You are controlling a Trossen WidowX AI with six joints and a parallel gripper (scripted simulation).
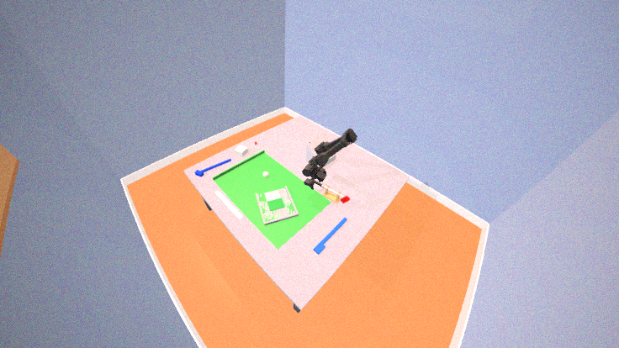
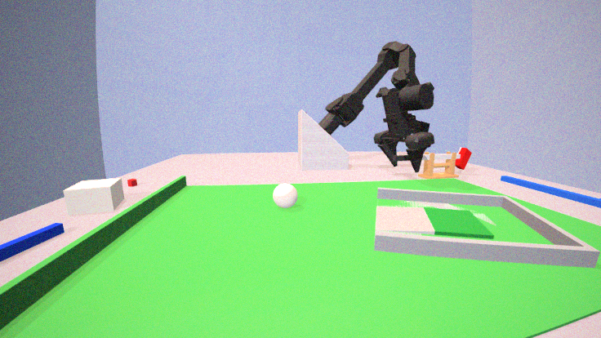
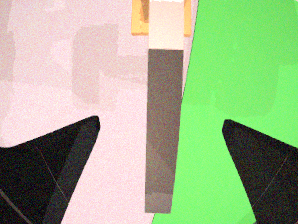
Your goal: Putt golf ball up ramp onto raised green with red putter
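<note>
The red putter lies 110 mm to the left of my gripper tip, 30 mm above it and 10 mm behind it. The rest, counted from my gripper tip: wooden stand (130 mm to the left, 10 mm behind); white golf ball (350 mm to the right, 160 mm ahead, 10 mm below); bright green mat (240 mm ahead, 230 mm to the right, 30 mm below).
</note>
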